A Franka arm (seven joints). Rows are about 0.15 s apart.
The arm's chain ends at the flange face. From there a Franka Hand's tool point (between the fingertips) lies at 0.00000 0.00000 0.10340 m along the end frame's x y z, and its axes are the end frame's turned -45 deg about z.
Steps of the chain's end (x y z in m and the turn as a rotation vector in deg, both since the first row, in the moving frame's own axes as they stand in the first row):
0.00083 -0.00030 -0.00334 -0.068 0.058 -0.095
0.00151 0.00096 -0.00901 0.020 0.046 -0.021
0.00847 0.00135 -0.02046 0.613 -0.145 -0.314
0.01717 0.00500 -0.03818 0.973 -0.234 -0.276
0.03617 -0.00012 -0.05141 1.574 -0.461 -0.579
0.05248 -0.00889 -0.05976 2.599 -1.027 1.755
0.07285 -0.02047 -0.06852 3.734 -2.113 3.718
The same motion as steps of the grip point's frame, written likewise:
0.00079 0.00054 -0.00334 -0.089 -0.007 -0.095
0.00047 0.00178 -0.00901 -0.018 0.047 -0.021
0.00563 0.00597 -0.02047 0.536 0.331 -0.314
0.00954 0.01413 -0.03820 0.853 0.523 -0.276
0.02707 0.02289 -0.05145 1.439 0.787 -0.579
0.04547 0.02623 -0.05988 2.564 1.112 1.755
0.06829 0.02966 -0.06881 4.134 1.146 3.718

